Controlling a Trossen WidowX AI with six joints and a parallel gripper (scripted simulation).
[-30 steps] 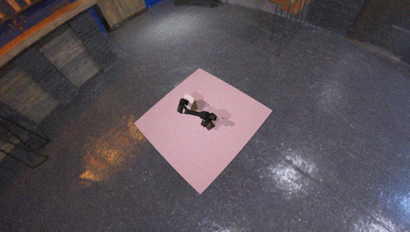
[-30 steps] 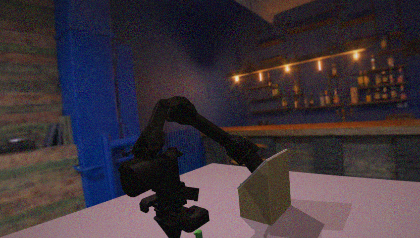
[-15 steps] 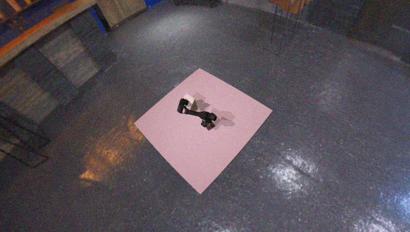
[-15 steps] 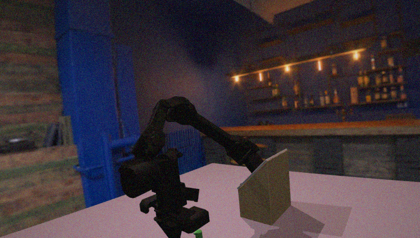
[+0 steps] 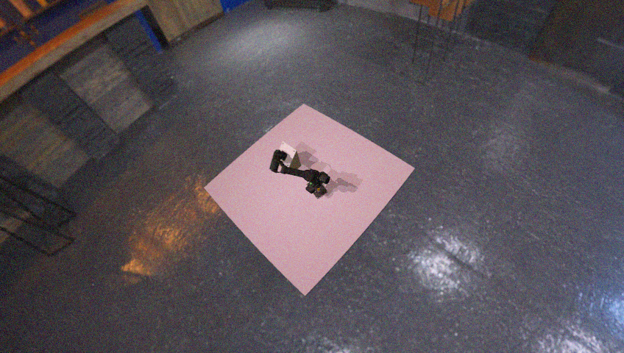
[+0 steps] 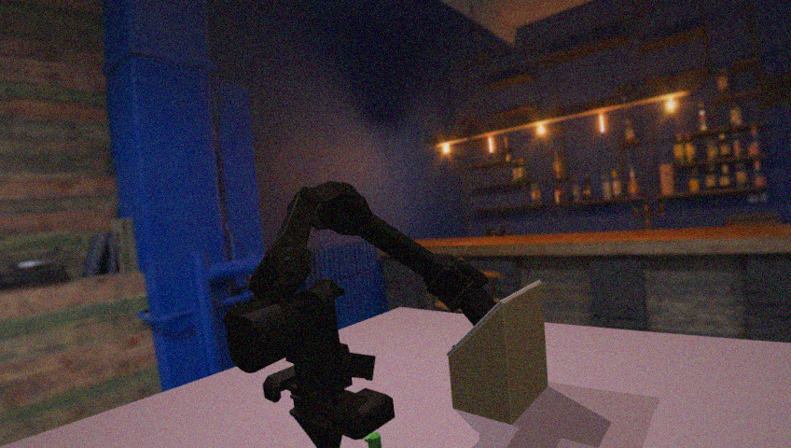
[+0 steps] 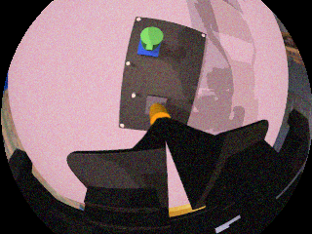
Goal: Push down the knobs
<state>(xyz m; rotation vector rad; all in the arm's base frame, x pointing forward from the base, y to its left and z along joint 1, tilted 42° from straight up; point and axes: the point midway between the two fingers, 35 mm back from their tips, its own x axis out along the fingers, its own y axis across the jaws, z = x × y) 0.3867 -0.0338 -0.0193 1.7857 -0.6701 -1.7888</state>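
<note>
My gripper tip is now 10 mm above the orange knob.
</note>
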